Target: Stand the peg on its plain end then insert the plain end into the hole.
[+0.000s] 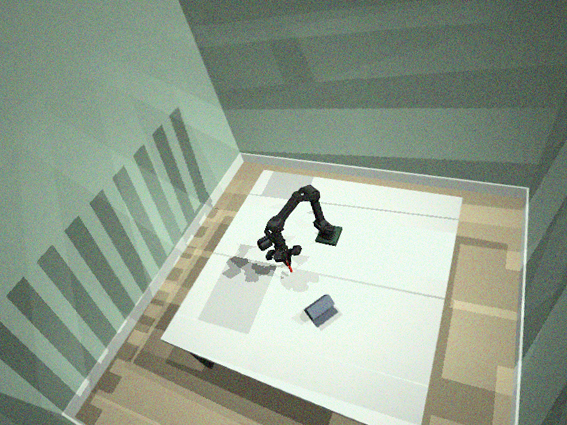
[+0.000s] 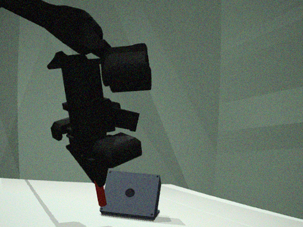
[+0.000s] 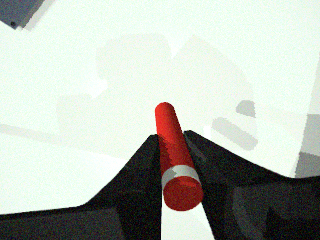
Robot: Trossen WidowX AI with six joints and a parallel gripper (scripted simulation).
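My gripper tip is now 14 cm short of the blue-grey sloped panel, 22 cm to the right of it and 6 cm above it. From my gripper tip the other things lie so: red peg 1 cm to the right, 1 cm above.
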